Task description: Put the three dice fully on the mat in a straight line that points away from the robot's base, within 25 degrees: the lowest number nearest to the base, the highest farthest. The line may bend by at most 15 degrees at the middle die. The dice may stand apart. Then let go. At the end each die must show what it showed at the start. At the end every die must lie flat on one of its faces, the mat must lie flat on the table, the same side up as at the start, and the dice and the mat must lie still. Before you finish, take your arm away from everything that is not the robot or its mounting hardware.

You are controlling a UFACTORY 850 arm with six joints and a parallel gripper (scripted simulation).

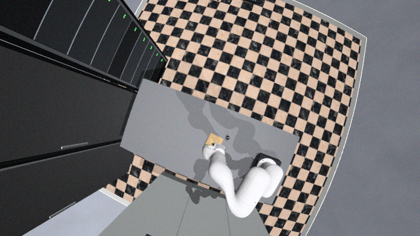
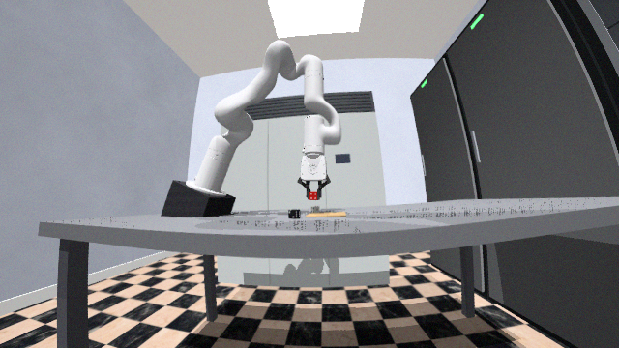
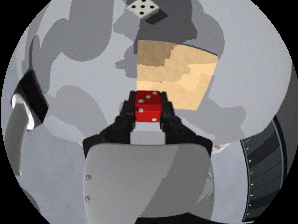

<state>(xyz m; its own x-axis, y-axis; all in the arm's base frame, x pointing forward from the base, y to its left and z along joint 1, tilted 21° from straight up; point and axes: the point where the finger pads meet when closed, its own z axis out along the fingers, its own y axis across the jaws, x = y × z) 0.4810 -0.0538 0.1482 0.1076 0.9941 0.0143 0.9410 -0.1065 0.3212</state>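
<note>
My hand is 50 mm short of the tan mat, 10 mm to the left of it and 80 mm above it. The rest, counted from my hand: red die: 10 mm below; then black die: 70 mm behind, 90 mm to the right, 70 mm below; then white die: 130 mm to the left, 70 mm below.
</note>
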